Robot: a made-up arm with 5 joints.
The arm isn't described. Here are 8 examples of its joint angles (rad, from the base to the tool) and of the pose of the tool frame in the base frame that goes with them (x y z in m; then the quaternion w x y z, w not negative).
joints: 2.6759 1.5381 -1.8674 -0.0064 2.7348
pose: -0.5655 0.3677 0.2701 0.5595 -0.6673 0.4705 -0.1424
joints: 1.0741 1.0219 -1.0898 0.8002 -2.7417
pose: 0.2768 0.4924 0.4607 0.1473 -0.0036 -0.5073 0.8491
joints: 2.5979 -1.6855 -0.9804 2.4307 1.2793
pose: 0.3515 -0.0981 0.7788 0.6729 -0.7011 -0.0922 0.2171
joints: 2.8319 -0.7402 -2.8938 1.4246 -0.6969
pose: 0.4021 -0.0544 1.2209 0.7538 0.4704 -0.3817 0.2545
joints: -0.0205 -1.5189 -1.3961 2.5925 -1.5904
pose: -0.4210 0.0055 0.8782 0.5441 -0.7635 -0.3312 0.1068
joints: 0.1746 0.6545 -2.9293 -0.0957 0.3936
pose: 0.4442 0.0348 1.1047 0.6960 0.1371 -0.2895 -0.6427
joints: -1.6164 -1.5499 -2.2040 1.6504 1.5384
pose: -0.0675 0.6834 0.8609 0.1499 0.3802 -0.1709 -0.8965
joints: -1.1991 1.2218 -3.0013 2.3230 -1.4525
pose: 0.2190 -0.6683 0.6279 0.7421 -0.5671 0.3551 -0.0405
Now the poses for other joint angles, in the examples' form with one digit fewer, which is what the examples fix.
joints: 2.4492 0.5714 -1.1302 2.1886 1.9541
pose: -0.326 0.382 0.702 0.174 -0.747 -0.284 -0.576
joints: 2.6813 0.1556 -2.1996 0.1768 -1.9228
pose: -0.304 0.205 1.213 0.350 0.484 -0.800 -0.051
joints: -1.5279 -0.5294 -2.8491 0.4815 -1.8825
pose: -0.060 0.339 1.242 0.649 0.695 0.150 0.271
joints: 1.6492 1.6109 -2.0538 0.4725 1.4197
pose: 0.012 0.700 0.230 0.595 -0.733 0.265 -0.195
